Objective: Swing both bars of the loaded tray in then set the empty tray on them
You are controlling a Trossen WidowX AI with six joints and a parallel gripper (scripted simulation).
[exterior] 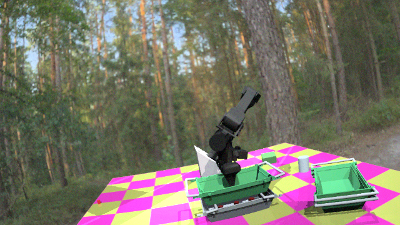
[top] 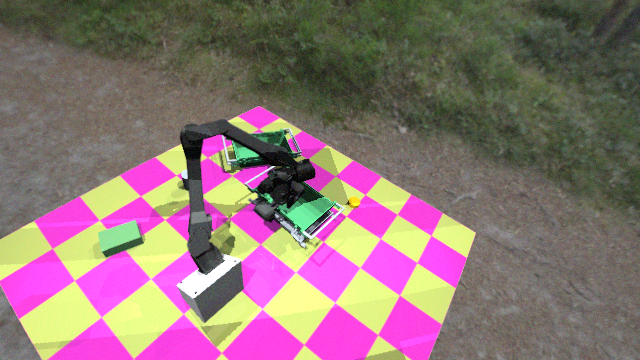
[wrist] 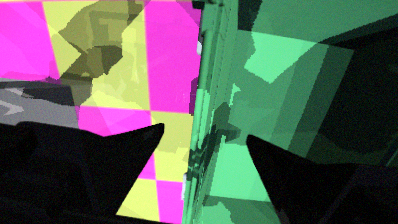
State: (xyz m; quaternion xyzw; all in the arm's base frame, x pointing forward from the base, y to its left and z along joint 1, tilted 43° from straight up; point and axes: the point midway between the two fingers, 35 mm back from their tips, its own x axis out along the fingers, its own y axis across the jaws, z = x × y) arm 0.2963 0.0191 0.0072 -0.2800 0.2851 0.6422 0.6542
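Now: gripper tip 70 mm short of the green tray and 30 mm below it. From my gripper tip the other things lie so: green block: 430 mm behind, 320 mm to the left, 60 mm below; grey cylinder: 110 mm behind, 390 mm to the left, 40 mm below; yellow object: 310 mm ahead, 140 mm to the right, 70 mm below.
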